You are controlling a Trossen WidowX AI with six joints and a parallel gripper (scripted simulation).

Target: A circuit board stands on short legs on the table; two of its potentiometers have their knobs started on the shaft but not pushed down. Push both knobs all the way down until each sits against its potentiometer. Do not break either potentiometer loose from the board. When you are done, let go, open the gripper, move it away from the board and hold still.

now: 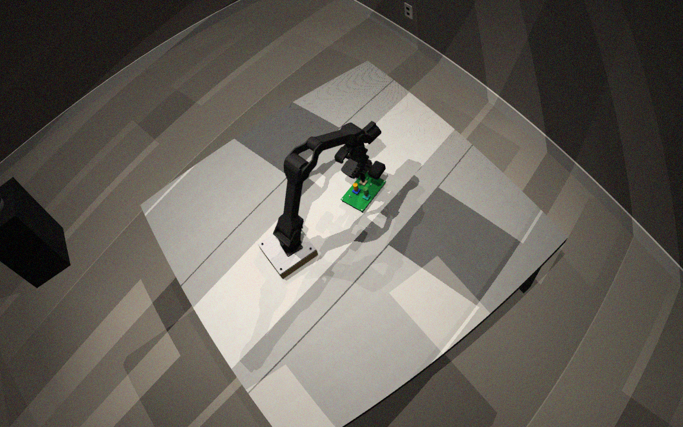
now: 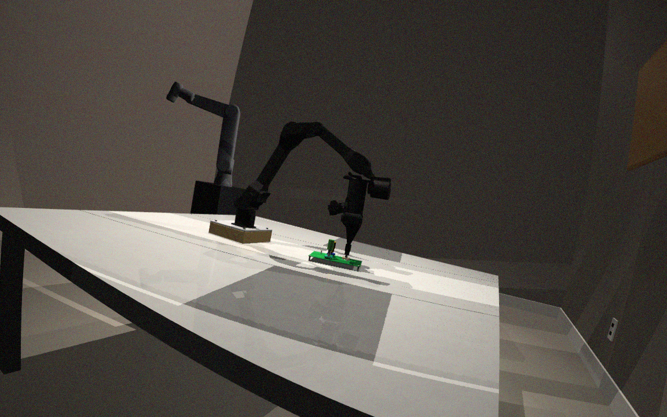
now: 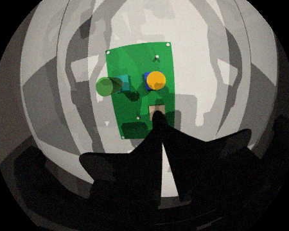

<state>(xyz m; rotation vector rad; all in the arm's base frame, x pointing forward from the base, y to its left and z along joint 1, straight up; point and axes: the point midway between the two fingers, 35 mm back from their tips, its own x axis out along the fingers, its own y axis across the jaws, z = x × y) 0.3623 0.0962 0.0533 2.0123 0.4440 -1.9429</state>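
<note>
Right now my gripper tip is 2 cm above the black knob. From my gripper tip the other things lie so: orange knob: 4 cm behind, 2 cm to the right, 2 cm below.
</note>
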